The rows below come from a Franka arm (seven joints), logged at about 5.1 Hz.
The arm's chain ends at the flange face. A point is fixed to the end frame.
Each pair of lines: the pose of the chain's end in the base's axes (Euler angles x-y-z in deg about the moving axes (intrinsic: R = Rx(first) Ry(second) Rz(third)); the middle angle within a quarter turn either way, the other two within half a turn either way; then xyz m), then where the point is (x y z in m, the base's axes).
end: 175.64 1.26 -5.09 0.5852 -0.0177 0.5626
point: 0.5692 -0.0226 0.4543
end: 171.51 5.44 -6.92 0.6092 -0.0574 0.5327
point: 0.6011 -0.0708 0.4242
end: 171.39 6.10 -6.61 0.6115 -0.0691 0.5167
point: 0.6046 -0.0826 0.4081
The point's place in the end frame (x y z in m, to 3 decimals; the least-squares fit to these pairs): -0.018 -0.005 0.108
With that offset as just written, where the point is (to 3 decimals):
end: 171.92 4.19 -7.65 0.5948 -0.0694 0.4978
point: 0.584 -0.082 0.389
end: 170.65 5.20 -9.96 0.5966 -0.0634 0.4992
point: 0.588 -0.079 0.391
